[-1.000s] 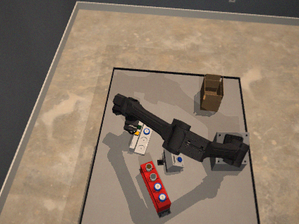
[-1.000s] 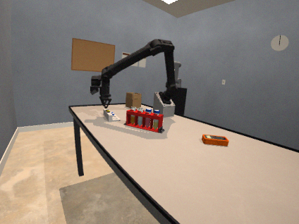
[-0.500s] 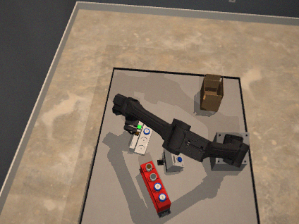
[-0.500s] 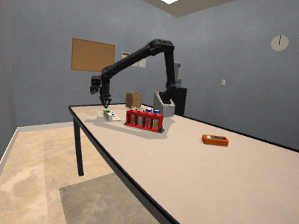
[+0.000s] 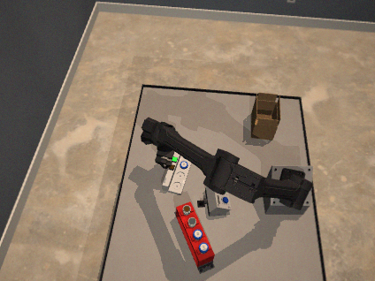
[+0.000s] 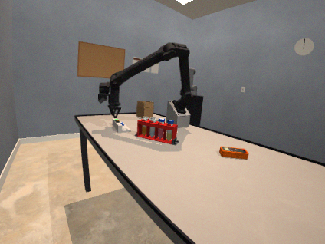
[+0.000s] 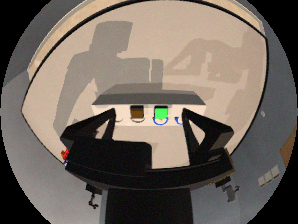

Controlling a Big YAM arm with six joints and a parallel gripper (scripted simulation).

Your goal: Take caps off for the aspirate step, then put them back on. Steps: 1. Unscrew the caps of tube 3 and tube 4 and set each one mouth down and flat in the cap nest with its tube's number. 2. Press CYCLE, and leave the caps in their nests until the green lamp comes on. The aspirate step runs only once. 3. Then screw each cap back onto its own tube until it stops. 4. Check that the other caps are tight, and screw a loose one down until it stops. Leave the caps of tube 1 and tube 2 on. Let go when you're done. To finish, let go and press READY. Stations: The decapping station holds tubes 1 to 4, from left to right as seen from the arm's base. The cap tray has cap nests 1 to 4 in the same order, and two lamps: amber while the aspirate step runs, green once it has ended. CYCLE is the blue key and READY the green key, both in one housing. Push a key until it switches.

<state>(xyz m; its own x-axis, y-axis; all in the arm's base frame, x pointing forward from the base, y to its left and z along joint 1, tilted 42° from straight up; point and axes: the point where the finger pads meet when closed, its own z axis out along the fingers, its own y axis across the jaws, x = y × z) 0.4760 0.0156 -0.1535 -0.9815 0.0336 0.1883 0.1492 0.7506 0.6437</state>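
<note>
Right now my hand is 7 cm past the blue tube cap, 7 cm to the left of it and 7 cm above it. Round my hand: green key 24 cm behind, 11 cm to the left, 2 cm below; key housing 23 cm behind, 13 cm to the left, 3 cm below; blue key 25 cm behind, 15 cm to the left, 2 cm below.
</note>
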